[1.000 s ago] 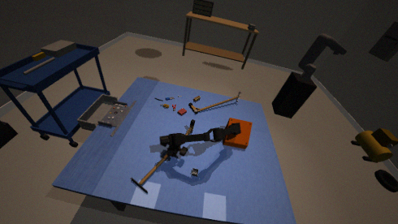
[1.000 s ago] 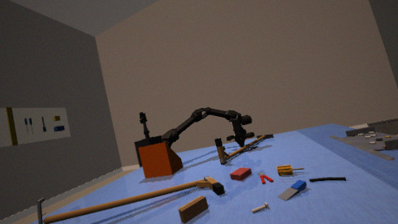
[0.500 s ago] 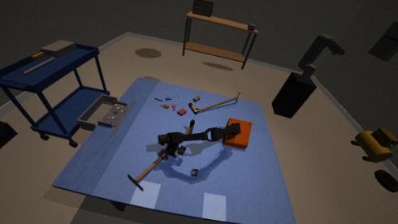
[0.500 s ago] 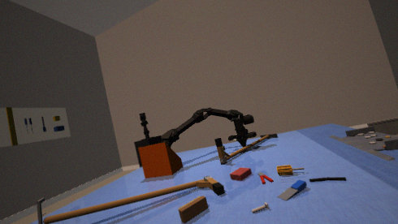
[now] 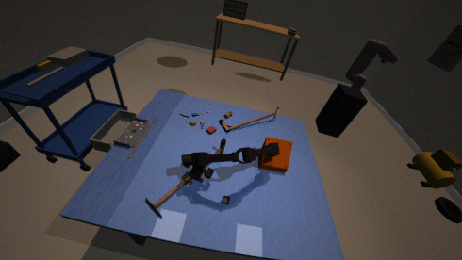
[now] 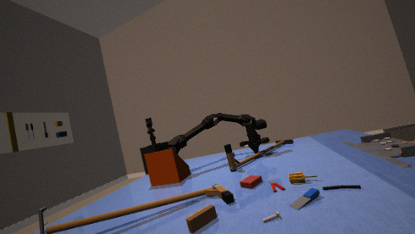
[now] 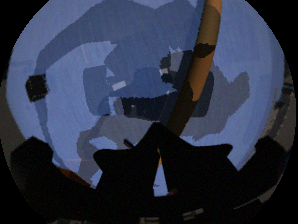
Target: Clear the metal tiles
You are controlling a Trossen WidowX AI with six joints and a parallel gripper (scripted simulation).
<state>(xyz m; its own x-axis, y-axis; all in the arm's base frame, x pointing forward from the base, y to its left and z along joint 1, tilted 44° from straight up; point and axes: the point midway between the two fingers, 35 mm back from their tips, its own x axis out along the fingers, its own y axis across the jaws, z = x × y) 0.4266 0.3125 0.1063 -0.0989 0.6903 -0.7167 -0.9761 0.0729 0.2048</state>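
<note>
Now: the hex key 40 mm to the right of my gripper tip, 30 mm behind it and 10 mm below it. The rest, counted from my gripper tip: red block (450 mm to the right, 50 mm ahead); long scraper (50 mm above, 30 mm ahead, 10 mm to the left); yellow screwdriver (460 mm to the right, 230 mm ahead, 10 mm above).
</note>
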